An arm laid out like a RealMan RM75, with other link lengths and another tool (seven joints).
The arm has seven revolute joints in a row. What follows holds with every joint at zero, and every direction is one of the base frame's.
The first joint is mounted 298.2 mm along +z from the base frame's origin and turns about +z.
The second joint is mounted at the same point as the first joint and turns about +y.
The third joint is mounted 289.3 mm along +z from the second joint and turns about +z.
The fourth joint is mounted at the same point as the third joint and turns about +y.
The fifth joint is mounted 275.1 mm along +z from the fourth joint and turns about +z.
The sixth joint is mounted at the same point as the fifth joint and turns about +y.
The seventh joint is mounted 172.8 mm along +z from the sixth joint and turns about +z.
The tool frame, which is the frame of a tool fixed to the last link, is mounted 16 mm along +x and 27 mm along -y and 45 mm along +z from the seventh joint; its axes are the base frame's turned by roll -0.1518, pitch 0 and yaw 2.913 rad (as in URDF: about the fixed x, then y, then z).
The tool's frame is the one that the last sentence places.
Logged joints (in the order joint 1, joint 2, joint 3, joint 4, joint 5, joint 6, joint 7), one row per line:
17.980 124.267 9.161 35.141 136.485 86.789 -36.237
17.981 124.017 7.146 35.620 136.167 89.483 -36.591
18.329 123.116 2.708 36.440 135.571 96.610 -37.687
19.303 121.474 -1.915 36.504 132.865 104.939 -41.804
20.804 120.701 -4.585 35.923 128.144 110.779 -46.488
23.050 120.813 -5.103 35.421 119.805 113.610 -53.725
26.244 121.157 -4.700 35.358 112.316 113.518 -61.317
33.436 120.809 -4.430 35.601 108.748 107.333 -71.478
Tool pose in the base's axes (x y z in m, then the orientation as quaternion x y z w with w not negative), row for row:
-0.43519 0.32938 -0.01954 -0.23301 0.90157 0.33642 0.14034
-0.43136 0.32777 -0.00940 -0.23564 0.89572 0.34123 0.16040
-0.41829 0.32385 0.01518 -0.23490 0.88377 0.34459 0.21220
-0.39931 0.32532 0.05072 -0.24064 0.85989 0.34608 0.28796
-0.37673 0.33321 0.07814 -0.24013 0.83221 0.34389 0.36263
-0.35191 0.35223 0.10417 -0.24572 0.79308 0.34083 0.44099
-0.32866 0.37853 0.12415 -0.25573 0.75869 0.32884 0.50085
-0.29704 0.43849 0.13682 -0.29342 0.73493 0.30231 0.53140
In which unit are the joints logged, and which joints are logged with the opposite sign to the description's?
The joints are logged in degrees. Opposite sign: joint 1, joint 2.
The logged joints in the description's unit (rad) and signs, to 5 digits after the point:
-0.31381 -2.16887 0.15989 0.61333 2.38211 1.51475 -0.63245
-0.31383 -2.16450 0.12472 0.62169 2.37656 1.56177 -0.63863
-0.31990 -2.14878 0.04726 0.63600 2.36616 1.68616 -0.65776
-0.33690 -2.12012 -0.03342 0.63711 2.31893 1.83153 -0.72962
-0.36310 -2.10663 -0.08002 0.62697 2.23653 1.93346 -0.81137
-0.40230 -2.10858 -0.08906 0.61821 2.09099 1.98287 -0.93768
-0.45804 -2.11459 -0.08203 0.61711 1.96028 1.98126 -1.07018
-0.58357 -2.10851 -0.07732 0.62135 1.89801 1.87331 -1.24753

